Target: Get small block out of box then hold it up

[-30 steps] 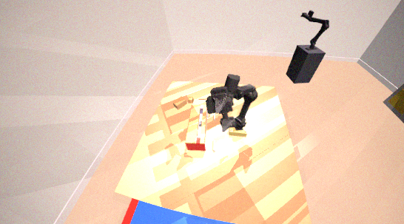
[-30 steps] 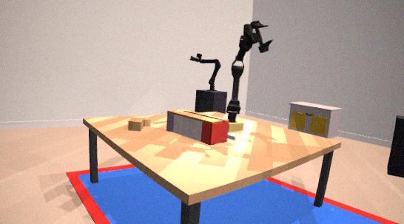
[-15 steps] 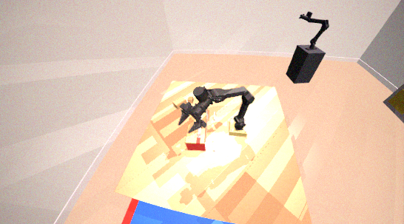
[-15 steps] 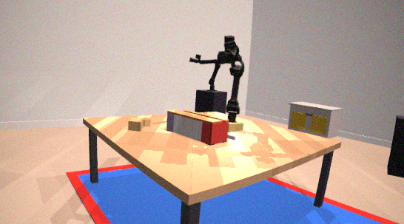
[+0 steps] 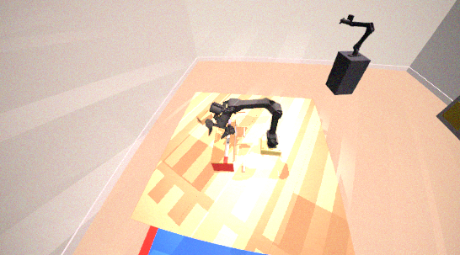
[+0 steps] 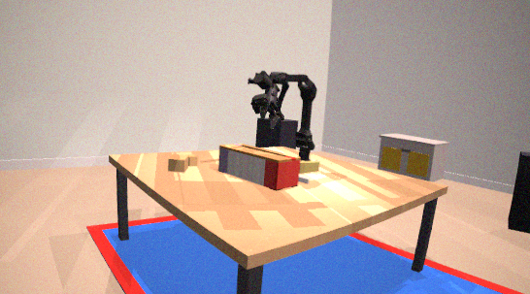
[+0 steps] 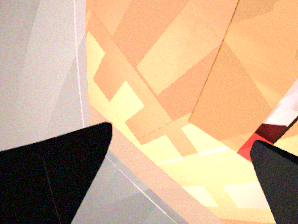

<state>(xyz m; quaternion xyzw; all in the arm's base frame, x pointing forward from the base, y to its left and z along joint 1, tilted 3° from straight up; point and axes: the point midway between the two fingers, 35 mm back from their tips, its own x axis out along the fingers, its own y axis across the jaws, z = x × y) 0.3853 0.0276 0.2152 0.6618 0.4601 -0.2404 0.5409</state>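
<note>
My gripper tip is now 7 cm past the grey piece, 9 cm to the left of it and 17 cm above it. From my gripper tip the other things lie so: long box 9 cm behind, 8 cm to the right, 20 cm below.
</note>
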